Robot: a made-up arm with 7 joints.
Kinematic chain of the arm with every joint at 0, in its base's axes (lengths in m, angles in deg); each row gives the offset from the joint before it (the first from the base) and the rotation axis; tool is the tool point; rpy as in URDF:
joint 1: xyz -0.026 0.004 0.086 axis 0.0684 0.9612 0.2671
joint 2: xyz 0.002 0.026 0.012 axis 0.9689 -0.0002 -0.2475
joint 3: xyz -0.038 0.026 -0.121 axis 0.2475 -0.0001 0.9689
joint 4: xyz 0.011 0.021 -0.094 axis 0.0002 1 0
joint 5: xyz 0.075 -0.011 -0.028 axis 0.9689 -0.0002 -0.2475
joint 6: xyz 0.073 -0.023 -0.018 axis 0.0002 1 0
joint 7: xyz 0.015 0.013 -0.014 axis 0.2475 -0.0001 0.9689
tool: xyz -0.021 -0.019 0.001 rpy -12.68 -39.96 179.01
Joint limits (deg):
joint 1: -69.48..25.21
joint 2: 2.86..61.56
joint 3: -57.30..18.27
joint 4: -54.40..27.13
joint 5: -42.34..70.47
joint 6: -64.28..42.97
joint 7: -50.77..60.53
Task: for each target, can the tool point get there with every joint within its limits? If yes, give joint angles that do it. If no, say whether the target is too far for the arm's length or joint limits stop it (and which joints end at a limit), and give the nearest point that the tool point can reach.
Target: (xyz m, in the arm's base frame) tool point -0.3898 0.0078 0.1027
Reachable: no: joint limits stop it (at a limit: joint 1, joint 3, joint 4, joint 5, joint 6) | nearest point -0.0786 0.0409 -0.0252 | short by 0.338 m
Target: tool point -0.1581 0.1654 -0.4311
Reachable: no: too far | nearest point -0.1143 0.1309 -0.2598 | short by 0.180 m
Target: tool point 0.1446 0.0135 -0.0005
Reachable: yes | joints -47.47 38.15 -45.78 -33.24 -17.24 29.32 -26.36
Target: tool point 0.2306 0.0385 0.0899
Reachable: yes | joints -54.99 10.07 11.27 -21.74 2.98 -33.46 14.58
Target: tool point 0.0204 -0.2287 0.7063
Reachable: no: too far | nearest point 0.0838 0.1001 0.2464 | short by 0.569 m
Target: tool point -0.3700 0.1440 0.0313
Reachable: no: joint limits stop it (at a limit: joint 1, joint 3, joint 4, joint 6) | nearest point -0.1743 0.1867 -0.1525 | short by 0.272 m
